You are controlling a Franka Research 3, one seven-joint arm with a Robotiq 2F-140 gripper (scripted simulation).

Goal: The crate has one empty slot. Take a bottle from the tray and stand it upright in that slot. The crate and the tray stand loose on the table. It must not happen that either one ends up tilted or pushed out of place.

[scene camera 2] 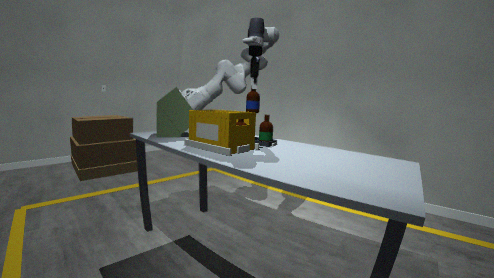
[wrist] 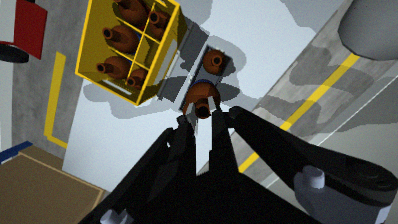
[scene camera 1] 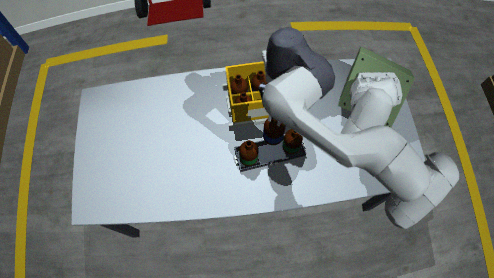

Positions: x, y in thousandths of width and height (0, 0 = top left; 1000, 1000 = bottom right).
I see my gripper (wrist: 511, 480) and a dark tray (scene camera 1: 541, 556).
